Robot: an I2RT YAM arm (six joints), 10 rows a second.
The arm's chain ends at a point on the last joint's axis. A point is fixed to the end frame.
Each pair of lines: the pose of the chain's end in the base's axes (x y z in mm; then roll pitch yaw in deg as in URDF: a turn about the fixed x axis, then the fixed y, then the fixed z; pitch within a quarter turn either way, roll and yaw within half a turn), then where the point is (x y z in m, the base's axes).
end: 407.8 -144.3 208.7 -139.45 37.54 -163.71
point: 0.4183 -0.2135 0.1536
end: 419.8 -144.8 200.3 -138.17 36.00 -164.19
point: 0.4276 -0.2156 0.1467
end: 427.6 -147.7 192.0 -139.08 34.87 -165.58
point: 0.4332 -0.2182 0.1377
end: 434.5 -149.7 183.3 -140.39 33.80 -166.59
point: 0.4385 -0.2194 0.1280
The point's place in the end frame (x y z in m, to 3 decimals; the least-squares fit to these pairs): 0.041 -0.028 0.074
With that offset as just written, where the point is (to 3 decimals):
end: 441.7 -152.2 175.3 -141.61 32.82 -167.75
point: 0.444 -0.221 0.119
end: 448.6 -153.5 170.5 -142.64 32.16 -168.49
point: 0.450 -0.222 0.113
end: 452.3 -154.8 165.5 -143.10 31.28 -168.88
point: 0.452 -0.223 0.108
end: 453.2 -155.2 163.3 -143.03 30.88 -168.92
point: 0.453 -0.223 0.106
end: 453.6 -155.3 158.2 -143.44 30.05 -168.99
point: 0.452 -0.223 0.101
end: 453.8 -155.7 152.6 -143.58 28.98 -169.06
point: 0.452 -0.224 0.095
